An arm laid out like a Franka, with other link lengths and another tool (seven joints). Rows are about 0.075 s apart.
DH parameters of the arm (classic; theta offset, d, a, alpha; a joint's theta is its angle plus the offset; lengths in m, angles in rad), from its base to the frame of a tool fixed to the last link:
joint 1: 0 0.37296 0 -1.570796
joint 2: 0 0 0 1.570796
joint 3: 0 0.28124 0.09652 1.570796
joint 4: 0 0 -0.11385 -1.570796
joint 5: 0 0.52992 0 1.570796
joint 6: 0 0 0.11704 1.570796
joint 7: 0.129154 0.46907 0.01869 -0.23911
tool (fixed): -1.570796 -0.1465 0 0
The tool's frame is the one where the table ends.
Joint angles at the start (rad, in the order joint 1, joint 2, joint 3, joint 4, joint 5, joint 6, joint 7):
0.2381, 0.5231, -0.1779, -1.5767, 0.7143, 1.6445, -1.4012
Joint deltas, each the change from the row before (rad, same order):
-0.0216, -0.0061, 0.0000, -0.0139, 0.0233, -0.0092, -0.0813
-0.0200, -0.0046, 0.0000, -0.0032, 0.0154, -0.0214, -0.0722
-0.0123, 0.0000, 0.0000, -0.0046, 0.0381, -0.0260, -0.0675
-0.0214, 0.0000, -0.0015, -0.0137, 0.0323, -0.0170, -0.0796
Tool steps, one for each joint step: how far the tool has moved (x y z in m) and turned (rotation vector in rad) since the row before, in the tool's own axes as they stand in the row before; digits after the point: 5 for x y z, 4 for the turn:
-0.00193, -0.00918, -0.00735, -0.0445, 0.0126, -0.0494
0.00100, -0.00710, -0.01045, -0.0364, 0.0145, -0.0507
0.00680, 0.00133, -0.00499, -0.0529, 0.0274, -0.0433
0.00111, -0.00858, -0.00617, -0.0542, 0.0151, -0.0427

